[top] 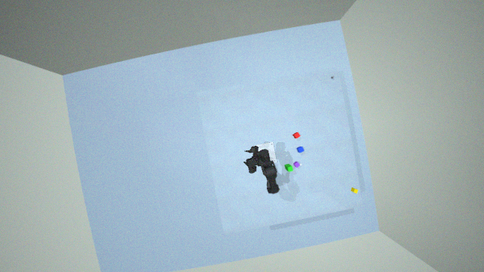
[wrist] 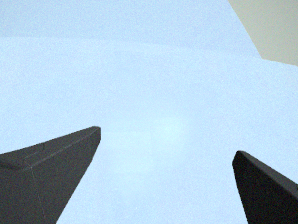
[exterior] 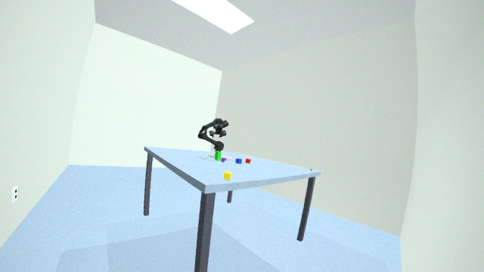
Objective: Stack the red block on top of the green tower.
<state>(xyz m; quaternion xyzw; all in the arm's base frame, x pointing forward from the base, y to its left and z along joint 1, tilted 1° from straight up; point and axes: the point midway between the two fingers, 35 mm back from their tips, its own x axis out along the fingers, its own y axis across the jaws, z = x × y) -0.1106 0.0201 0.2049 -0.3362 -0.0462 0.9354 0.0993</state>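
Now: gripper tip 470 mm short of the red block, 180 mm above it and 120 mm to the right of it. From my gripper tip the other things lie so: yellow block (960 mm ahead, 420 mm to the right, 180 mm below); then blue block (500 mm ahead, 180 mm below, 10 mm to the right); then purple block (450 mm ahead, 180 mm below, 140 mm to the right).
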